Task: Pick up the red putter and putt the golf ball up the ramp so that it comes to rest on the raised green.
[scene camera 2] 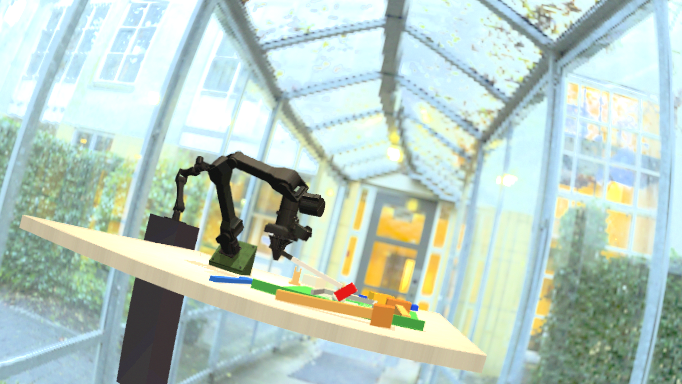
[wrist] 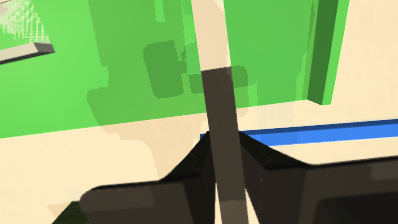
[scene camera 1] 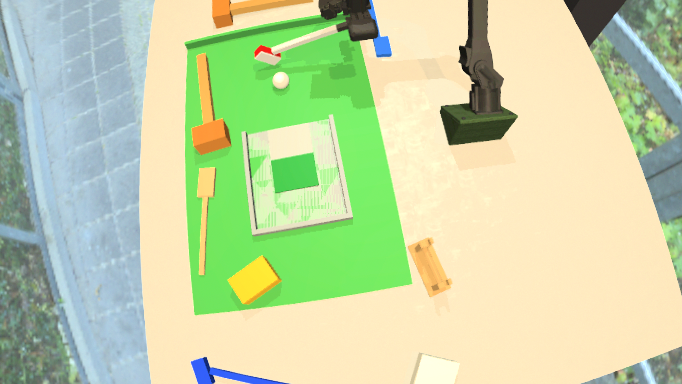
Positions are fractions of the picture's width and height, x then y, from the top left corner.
Scene:
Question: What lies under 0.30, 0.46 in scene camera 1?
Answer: A tan paddle.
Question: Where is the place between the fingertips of the gripper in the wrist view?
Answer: At 0.55, 0.60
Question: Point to an orange mallet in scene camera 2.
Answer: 0.56, 0.82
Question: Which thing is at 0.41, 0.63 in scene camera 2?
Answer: The gripper.

